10 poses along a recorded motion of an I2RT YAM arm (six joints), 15 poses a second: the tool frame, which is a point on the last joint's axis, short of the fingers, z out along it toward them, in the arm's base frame.
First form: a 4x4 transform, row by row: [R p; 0 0 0 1], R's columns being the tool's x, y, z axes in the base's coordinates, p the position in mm. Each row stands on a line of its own.
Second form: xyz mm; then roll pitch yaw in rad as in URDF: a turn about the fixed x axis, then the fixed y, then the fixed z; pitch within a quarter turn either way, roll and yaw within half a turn. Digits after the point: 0 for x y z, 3 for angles.
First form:
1:
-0.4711, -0.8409, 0.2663, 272
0.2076, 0.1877, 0.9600, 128
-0.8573, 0.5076, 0.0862, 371
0, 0, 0, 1
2:
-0.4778, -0.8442, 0.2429, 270
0.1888, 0.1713, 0.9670, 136
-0.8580, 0.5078, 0.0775, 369
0, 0, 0, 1
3:
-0.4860, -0.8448, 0.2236, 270
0.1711, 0.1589, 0.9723, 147
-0.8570, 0.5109, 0.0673, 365
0, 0, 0, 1
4:
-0.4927, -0.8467, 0.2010, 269
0.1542, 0.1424, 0.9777, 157
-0.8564, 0.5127, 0.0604, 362
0, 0, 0, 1
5:
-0.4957, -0.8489, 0.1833, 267
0.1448, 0.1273, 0.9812, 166
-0.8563, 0.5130, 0.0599, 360
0, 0, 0, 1
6:
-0.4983, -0.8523, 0.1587, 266
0.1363, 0.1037, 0.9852, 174
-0.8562, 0.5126, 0.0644, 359
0, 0, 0, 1
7:
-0.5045, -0.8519, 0.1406, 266
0.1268, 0.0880, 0.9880, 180
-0.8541, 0.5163, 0.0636, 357
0, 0, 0, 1
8:
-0.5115, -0.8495, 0.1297, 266
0.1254, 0.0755, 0.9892, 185
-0.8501, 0.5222, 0.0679, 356
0, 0, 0, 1
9:
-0.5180, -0.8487, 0.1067, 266
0.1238, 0.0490, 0.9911, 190
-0.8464, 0.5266, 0.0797, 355
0, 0, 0, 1
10:
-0.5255, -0.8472, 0.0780, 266
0.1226, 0.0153, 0.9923, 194
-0.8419, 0.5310, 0.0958, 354
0, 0, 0, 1
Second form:
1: 272, 128, 371, 1.403, 1.030, 2.726
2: 270, 136, 369, 1.419, 1.031, 2.765
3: 270, 147, 365, 1.440, 1.029, 2.803
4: 269, 157, 362, 1.454, 1.028, 2.838
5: 267, 166, 360, 1.455, 1.028, 2.857
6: 266, 174, 359, 1.446, 1.028, 2.875
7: 266, 180, 357, 1.448, 1.024, 2.895
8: 266, 185, 356, 1.441, 1.016, 2.901
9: 266, 190, 355, 1.421, 1.009, 2.907
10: 266, 194, 354, 1.392, 1.001, 2.912
